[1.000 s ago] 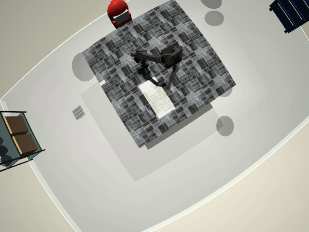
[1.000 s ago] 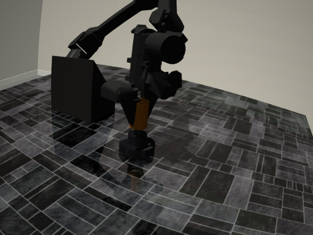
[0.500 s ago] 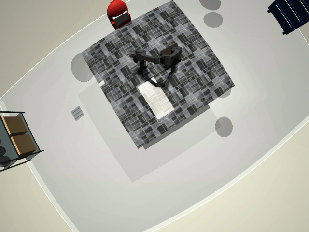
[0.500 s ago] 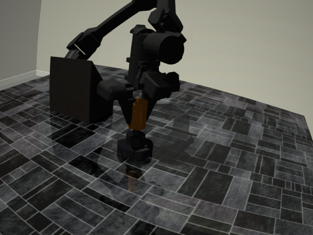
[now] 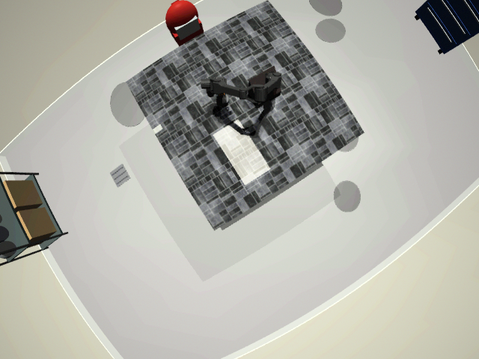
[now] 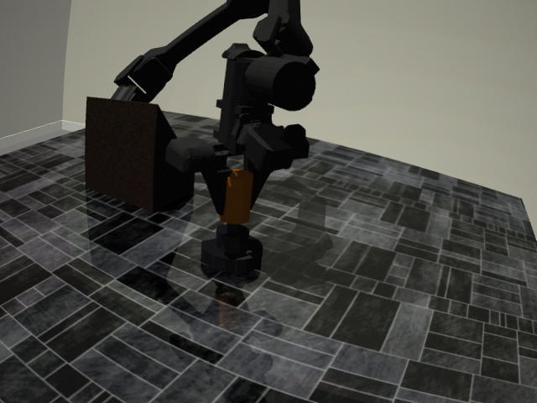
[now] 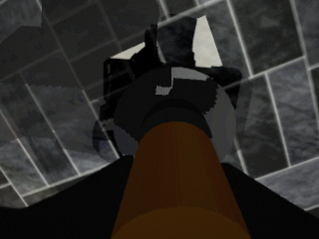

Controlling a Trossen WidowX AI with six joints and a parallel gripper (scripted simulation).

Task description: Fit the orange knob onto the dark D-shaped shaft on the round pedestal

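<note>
Right now the orange knob is 2 cm above my gripper tip. From my gripper tip the other things lie so: round pedestal: 4 cm below.
</note>
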